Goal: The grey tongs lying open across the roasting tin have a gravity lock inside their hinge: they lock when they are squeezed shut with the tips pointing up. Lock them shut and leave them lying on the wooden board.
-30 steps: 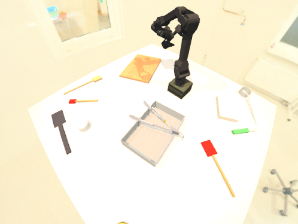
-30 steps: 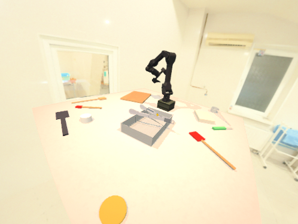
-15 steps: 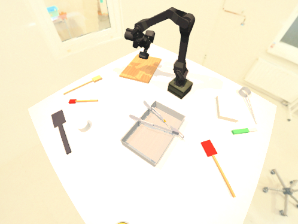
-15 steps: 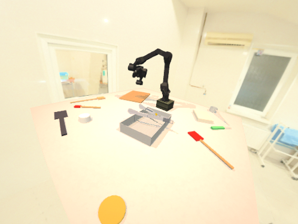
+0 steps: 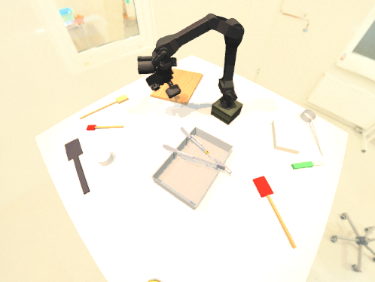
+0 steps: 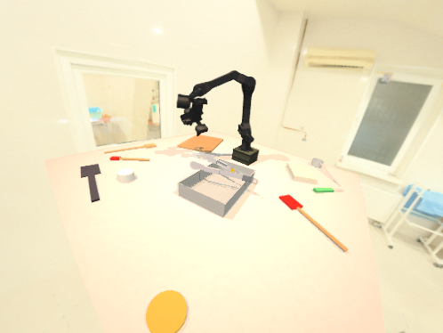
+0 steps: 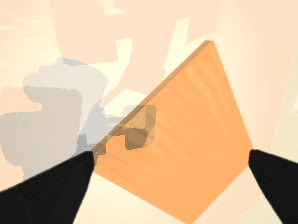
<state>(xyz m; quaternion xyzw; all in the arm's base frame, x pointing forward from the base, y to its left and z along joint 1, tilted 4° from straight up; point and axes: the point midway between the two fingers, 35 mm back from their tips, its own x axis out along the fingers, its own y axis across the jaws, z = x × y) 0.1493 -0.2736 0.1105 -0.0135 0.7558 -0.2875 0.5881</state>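
Right now the yellow piece is 350 mm to the left of my gripper tip, 170 mm ahead of it and 80 mm below it. From my gripper tip the other things lie so: wooden board (230 mm behind, 140 mm below, 90 mm to the right); dark spatula (520 mm ahead, 140 mm below, 130 mm to the right); roasting tin (330 mm to the left, 220 mm ahead, 120 mm below).
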